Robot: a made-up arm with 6 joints. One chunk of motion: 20 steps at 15 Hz.
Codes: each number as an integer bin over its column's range. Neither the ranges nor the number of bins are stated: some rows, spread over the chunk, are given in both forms.
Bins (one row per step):
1: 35 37 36 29 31 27
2: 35 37 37 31 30 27
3: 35 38 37 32 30 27
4: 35 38 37 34 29 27
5: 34 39 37 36 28 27
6: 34 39 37 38 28 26
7: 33 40 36 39 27 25
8: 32 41 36 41 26 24
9: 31 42 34 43 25 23
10: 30 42 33 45 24 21
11: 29 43 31 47 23 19
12: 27 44 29 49 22 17
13: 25 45 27 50 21 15
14: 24 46 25 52 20 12
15: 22 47 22 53 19 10
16: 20 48 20 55 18 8
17: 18 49 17 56 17 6
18: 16 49 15 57 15 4
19: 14 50 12 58 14 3
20: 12 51 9 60 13 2
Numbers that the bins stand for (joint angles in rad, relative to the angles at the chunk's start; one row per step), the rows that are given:
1: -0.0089 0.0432 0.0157 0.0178 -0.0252 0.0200
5: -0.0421 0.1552 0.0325 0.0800 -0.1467 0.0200
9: -0.1416 0.3233 -0.0179 0.1422 -0.2681 -0.0644
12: -0.2743 0.4354 -0.1021 0.1956 -0.3895 -0.1911
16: -0.5065 0.6595 -0.2535 0.2489 -0.5514 -0.3811
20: -0.7719 0.8276 -0.4386 0.2933 -0.7538 -0.5078
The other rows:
2: -0.0089 0.0432 0.0325 0.0356 -0.0657 0.0200
3: -0.0089 0.0992 0.0325 0.0444 -0.0657 0.0200
4: -0.0089 0.0992 0.0325 0.0622 -0.1062 0.0200
6: -0.0421 0.1552 0.0325 0.0978 -0.1467 -0.0011
7: -0.0752 0.2113 0.0157 0.1067 -0.1871 -0.0222
8: -0.1084 0.2673 0.0157 0.1244 -0.2276 -0.0433
10: -0.1748 0.3233 -0.0348 0.1600 -0.3086 -0.1067
11: -0.2079 0.3794 -0.0684 0.1778 -0.3490 -0.1489
13: -0.3406 0.4914 -0.1357 0.2044 -0.4300 -0.2333
14: -0.3738 0.5475 -0.1694 0.2222 -0.4705 -0.2967
15: -0.4402 0.6035 -0.2198 0.2311 -0.5110 -0.3389
17: -0.5729 0.7156 -0.3040 0.2578 -0.5919 -0.4233
18: -0.6392 0.7156 -0.3376 0.2667 -0.6729 -0.4656
19: -0.7056 0.7716 -0.3881 0.2756 -0.7133 -0.4867

